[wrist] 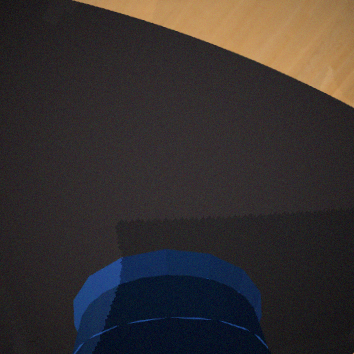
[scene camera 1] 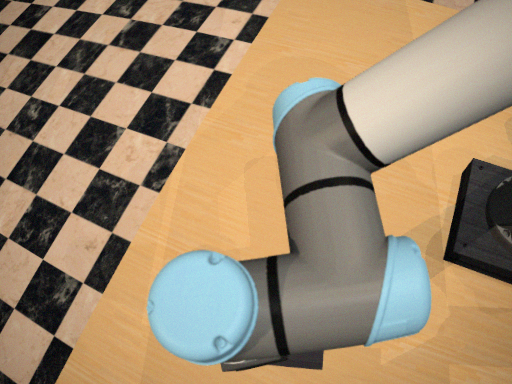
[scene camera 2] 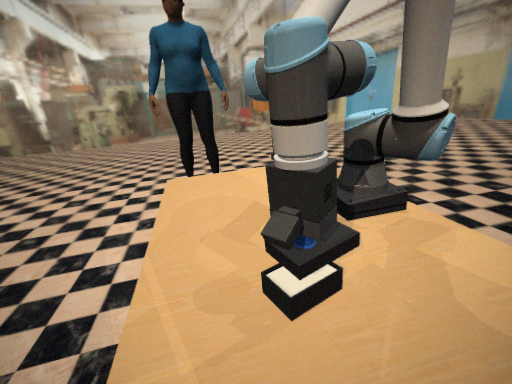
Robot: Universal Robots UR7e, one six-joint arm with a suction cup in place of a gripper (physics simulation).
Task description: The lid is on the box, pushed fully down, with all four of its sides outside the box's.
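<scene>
Black box, visible in scene camera 2 [293, 297].
</scene>
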